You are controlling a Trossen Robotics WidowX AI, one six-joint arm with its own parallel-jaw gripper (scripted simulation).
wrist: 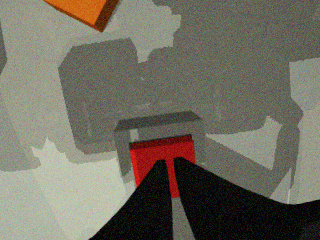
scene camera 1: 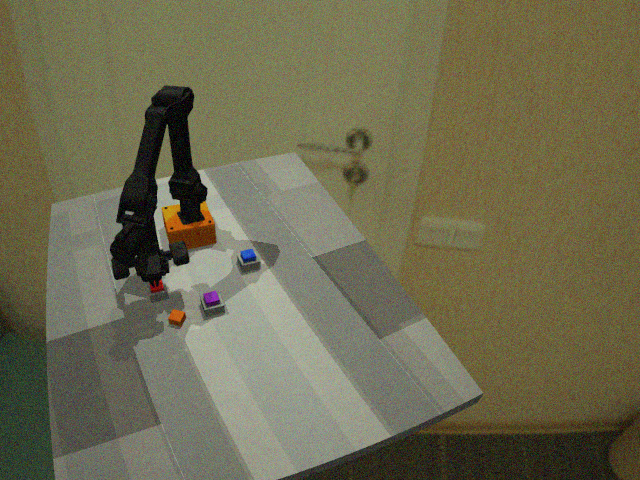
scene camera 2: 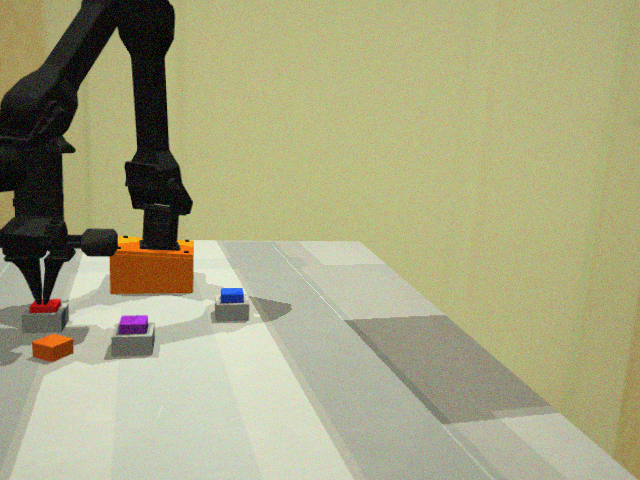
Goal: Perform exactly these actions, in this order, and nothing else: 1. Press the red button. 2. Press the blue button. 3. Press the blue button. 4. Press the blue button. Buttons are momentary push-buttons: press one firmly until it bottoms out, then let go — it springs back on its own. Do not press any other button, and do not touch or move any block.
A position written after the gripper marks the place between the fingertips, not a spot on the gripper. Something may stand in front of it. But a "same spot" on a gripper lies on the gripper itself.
gripper: wrist; scene camera 1 155, 286; scene camera 2
same spot on gripper: (scene camera 2: 30, 268) = (wrist: 237, 216)
